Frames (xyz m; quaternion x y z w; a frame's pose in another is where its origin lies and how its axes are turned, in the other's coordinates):
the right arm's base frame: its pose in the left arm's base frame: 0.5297 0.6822 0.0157 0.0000 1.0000 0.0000 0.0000
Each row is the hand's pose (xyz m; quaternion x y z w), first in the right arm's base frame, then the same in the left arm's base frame.
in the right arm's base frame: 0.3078 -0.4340 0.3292 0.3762 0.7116 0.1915 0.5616
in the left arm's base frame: 0.2219 0.2482 -0.3135 -0.1915 -0.5616 0.3762 0.7116
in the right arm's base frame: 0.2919 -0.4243 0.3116 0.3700 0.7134 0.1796 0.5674
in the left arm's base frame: 0.2378 0.2579 -0.2959 -0.1796 -0.5674 0.3700 0.7134
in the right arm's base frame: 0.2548 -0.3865 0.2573 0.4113 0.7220 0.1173 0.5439
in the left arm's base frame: 0.2749 0.2957 -0.2416 -0.1173 -0.5439 0.4113 0.7220
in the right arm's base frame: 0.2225 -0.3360 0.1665 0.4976 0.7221 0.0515 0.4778
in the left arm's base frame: 0.3072 0.3462 -0.1508 -0.0515 -0.4778 0.4976 0.7221
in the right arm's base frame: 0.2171 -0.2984 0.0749 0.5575 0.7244 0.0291 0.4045
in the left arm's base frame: 0.3126 0.3838 -0.0592 -0.0291 -0.4045 0.5575 0.7244
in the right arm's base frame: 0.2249 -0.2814 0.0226 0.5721 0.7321 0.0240 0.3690
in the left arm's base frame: 0.3048 0.4008 -0.0069 -0.0240 -0.3690 0.5721 0.7321
